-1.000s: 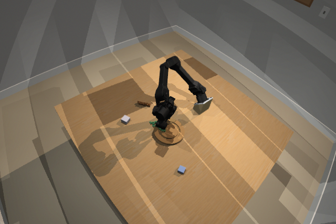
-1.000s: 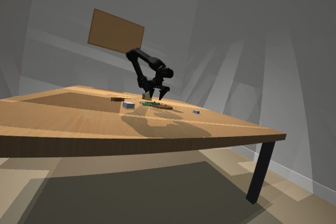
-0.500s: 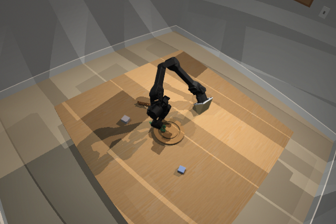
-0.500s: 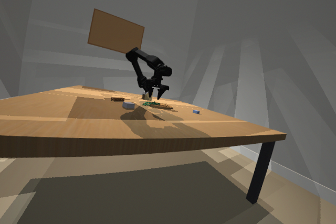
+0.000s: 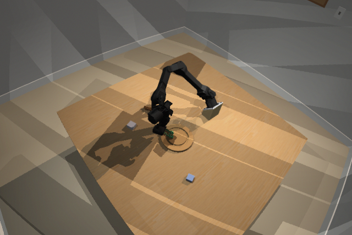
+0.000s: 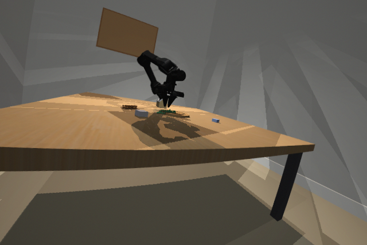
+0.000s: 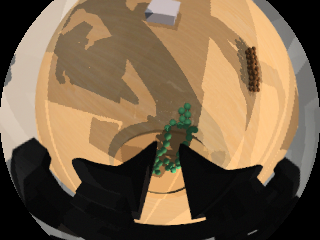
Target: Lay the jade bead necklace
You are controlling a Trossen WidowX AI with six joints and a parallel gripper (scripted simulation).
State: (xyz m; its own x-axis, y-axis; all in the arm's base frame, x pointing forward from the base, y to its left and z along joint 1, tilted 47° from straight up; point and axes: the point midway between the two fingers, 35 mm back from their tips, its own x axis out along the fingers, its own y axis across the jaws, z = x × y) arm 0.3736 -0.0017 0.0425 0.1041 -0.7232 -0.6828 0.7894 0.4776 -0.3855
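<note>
Right now the round wooden bead board is 70 mm to the left of my gripper tip, 60 mm behind it and 30 mm below it. From my gripper tip the other things lie so: blue block 330 mm to the left, 40 mm below, 30 mm ahead; then pale grey block 140 mm to the right, 140 mm ahead, 30 mm below.
</note>
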